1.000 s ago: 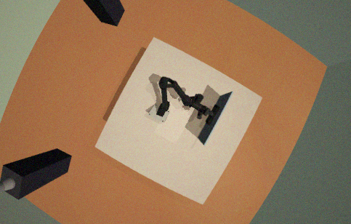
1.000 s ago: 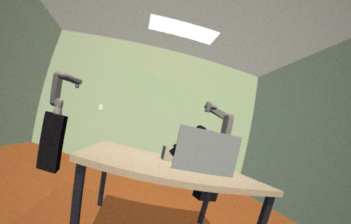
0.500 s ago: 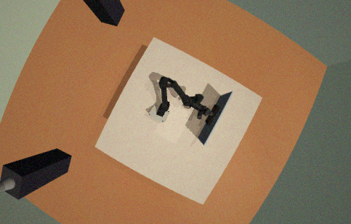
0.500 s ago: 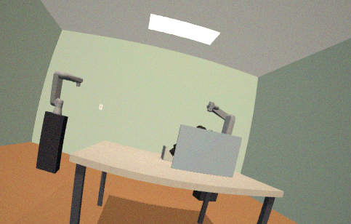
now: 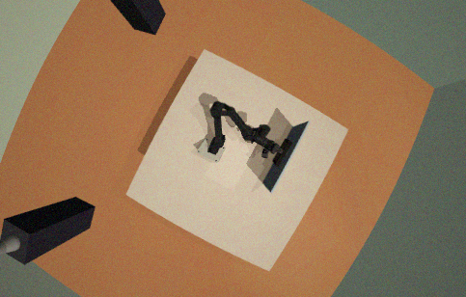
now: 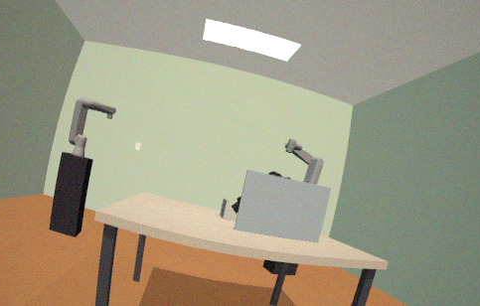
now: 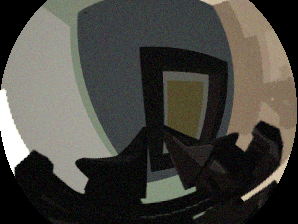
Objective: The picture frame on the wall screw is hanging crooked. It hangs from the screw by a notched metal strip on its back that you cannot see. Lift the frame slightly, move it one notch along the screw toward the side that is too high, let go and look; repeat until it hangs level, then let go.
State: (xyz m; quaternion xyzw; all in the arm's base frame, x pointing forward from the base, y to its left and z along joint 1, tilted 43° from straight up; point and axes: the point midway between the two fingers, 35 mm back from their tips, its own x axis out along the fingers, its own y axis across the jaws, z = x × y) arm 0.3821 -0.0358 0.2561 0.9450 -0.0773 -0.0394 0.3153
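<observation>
My gripper tip is now 5 cm above the picture frame. From my gripper tip the other things lie so: blue-grey wall panel 2 cm ahead, 1 cm to the right, 7 cm below.
</observation>
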